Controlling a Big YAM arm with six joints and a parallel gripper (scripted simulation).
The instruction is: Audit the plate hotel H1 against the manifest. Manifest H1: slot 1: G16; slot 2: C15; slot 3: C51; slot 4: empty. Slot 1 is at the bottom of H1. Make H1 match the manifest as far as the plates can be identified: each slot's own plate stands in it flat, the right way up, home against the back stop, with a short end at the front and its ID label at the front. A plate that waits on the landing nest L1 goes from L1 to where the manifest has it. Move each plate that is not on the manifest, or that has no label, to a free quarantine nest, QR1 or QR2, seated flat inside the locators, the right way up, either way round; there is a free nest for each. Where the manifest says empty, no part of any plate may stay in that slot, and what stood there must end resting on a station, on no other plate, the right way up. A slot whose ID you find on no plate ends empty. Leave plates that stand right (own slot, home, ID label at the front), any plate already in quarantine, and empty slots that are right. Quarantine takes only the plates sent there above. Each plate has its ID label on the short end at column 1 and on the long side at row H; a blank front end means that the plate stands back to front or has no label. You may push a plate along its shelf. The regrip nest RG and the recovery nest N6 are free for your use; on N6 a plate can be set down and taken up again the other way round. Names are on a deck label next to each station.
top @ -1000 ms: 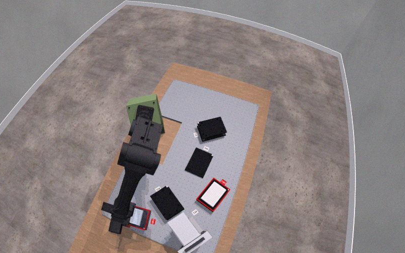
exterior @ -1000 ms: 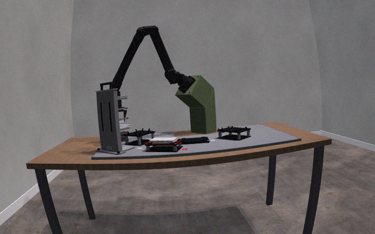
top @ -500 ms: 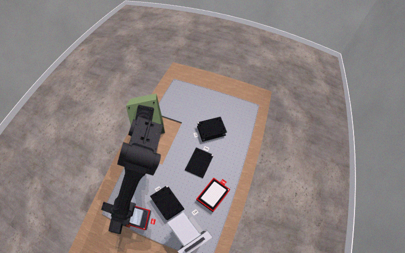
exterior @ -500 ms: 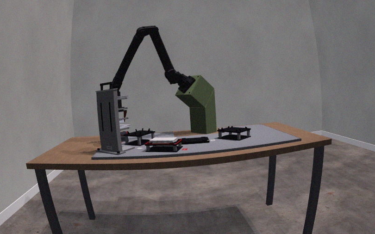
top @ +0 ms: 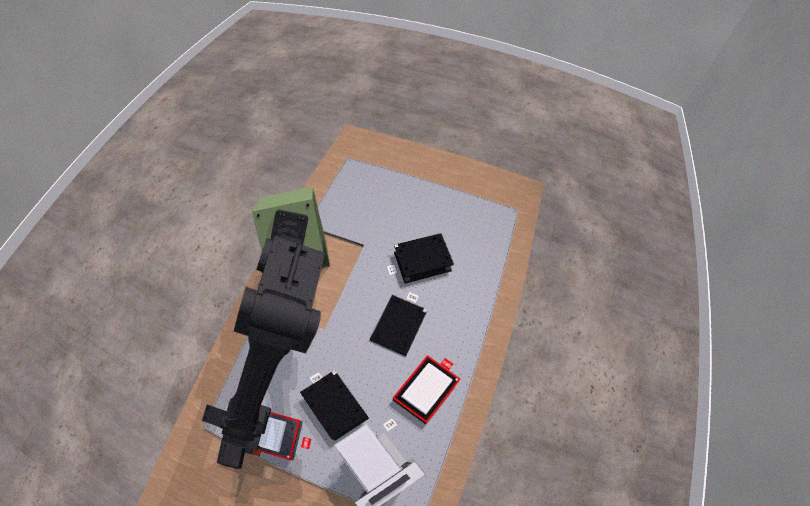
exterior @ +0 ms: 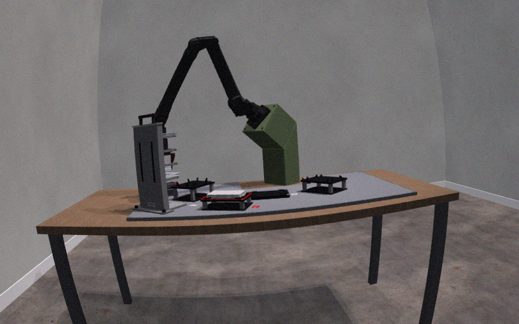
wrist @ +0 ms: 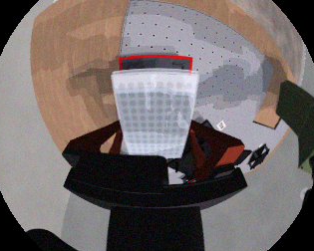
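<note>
Right now the red-framed quarantine nest is 8 cm below my hand. The rest, counted from my hand: plate hotel H1 (34 cm ahead, 11 cm to the right, 5 cm above).
</note>
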